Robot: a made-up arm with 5 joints.
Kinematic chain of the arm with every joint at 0, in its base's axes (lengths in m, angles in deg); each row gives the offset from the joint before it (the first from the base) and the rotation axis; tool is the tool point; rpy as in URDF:
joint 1: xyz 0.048 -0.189 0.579 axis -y
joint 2: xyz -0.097 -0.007 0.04 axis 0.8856 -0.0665 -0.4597
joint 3: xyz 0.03 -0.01 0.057 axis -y
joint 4: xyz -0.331 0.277 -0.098 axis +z
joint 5: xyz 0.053 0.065 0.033 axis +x
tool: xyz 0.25 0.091 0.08 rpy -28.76 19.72 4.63
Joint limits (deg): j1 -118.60..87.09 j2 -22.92..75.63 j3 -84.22..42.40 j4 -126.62..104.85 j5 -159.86..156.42
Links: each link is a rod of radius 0.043 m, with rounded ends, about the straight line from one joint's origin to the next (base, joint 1, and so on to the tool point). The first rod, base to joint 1, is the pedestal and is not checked.
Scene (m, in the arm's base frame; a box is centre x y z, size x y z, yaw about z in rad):
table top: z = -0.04
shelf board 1: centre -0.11 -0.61 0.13 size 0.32 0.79 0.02 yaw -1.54
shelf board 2: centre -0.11 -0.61 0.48 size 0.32 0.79 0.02 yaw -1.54
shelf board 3: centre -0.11 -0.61 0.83 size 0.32 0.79 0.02 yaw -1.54
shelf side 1: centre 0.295 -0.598 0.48 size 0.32 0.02 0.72 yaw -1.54
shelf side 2: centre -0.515 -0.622 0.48 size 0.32 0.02 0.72 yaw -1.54
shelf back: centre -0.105 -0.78 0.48 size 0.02 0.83 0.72 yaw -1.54
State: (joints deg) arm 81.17 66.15 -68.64 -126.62 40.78
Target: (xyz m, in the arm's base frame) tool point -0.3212 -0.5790 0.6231
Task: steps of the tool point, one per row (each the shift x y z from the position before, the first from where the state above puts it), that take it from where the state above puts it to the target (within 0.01 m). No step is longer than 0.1 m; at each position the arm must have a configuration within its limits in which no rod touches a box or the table.
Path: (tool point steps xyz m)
1: -0.0149 0.0858 -0.0185
2: -0.0027 0.0832 0.0014
3: 0.0101 0.0747 0.0171
4: -0.0178 -0.0424 0.0725
5: -0.0147 -0.0093 0.0861
6: -0.0053 0.0235 0.0868
7: 0.0093 0.0504 0.0763
8: -0.0130 -0.0694 0.0150
9: -0.0024 -0.0725 0.0063
10: 0.0076 -0.0731 -0.0044
11: 0.0166 -0.0708 -0.0169

